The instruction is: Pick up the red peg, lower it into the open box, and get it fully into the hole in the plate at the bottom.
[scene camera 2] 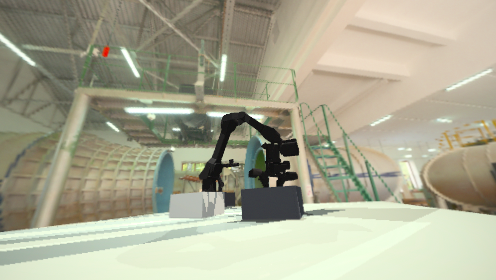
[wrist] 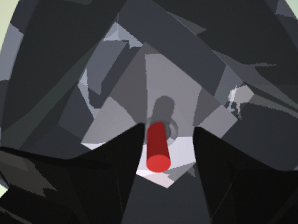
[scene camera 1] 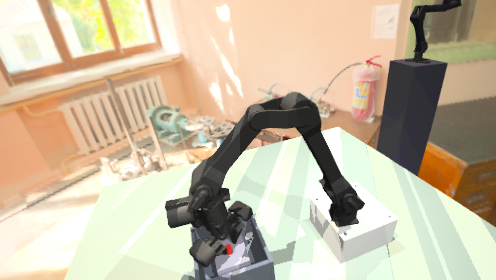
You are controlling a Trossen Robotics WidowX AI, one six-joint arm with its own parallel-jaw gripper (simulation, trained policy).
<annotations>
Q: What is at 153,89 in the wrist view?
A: A plate.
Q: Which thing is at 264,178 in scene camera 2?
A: My gripper.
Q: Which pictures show my gripper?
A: Scene camera 2, the wrist view and scene camera 1: all of them.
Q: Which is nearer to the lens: the red peg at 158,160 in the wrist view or the dark grey box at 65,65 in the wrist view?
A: The red peg.
</annotations>
